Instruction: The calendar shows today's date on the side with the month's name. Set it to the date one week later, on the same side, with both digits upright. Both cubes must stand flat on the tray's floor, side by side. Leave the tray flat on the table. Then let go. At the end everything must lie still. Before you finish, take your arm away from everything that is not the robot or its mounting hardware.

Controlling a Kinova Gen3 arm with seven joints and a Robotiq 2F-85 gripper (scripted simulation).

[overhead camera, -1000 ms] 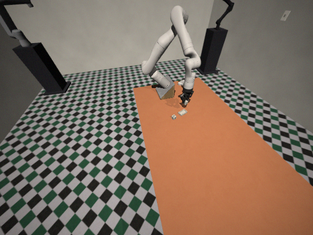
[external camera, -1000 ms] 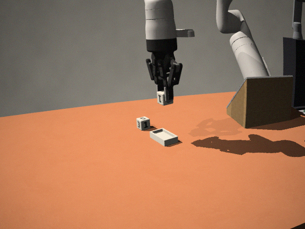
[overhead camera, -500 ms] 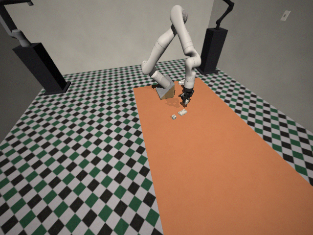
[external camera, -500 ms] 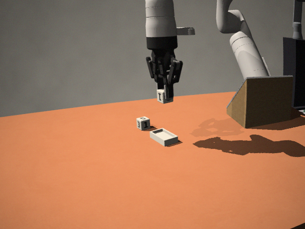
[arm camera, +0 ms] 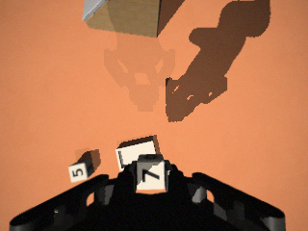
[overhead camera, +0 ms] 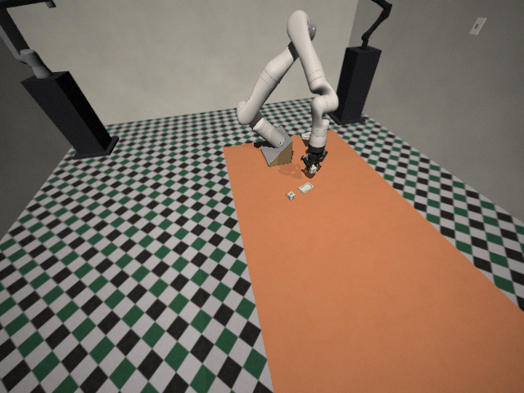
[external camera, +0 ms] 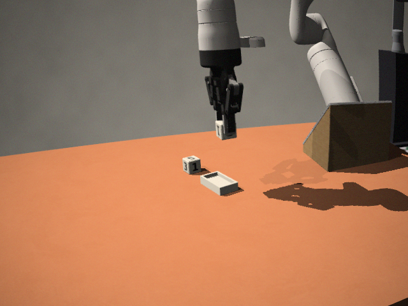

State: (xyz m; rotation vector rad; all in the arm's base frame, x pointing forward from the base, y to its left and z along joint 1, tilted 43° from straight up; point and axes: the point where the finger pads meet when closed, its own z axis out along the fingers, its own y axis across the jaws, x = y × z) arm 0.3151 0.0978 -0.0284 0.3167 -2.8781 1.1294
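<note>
My gripper is now 130 mm above the white calendar tray, 20 mm to the left of it and 10 mm short of it. Round my hand: cube (10 mm below).
</note>
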